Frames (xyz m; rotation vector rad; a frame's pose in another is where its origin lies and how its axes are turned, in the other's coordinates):
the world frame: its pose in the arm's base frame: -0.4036 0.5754 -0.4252 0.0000 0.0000 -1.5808
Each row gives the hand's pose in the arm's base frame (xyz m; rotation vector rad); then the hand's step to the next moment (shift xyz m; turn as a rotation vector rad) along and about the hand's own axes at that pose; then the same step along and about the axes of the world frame.
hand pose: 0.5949 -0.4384 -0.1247 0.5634 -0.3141 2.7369
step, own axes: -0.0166 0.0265 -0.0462 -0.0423 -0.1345 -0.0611
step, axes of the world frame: 0.0163 -0.0108 -0.0523 -0.1300 0.0627 -0.0527
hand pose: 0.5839 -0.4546 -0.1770 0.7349 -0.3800 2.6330
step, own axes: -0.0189 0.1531 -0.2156 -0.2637 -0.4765 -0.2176
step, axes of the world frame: 0.0673 -0.1441 -0.2121 -0.4296 0.3120 -0.2492
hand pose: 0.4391 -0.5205 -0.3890 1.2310 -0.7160 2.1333
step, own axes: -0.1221 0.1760 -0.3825 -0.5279 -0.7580 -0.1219
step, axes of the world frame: -0.1128 -0.2961 -0.3030 -0.5082 0.6735 -0.3954
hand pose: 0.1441 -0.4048 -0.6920 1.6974 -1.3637 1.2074
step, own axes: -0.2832 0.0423 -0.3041 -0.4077 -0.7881 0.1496
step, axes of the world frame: -0.3651 -0.1350 -0.1515 -0.2300 0.7809 -0.3834
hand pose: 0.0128 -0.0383 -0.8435 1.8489 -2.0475 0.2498
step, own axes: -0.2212 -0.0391 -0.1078 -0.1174 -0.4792 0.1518
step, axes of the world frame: -0.2394 0.0683 0.0092 0.0030 0.4577 -0.2386
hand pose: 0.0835 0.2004 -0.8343 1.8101 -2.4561 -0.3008
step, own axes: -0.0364 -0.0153 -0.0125 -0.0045 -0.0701 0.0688
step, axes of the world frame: -0.0292 0.0272 0.0111 0.0074 0.0550 -0.0812
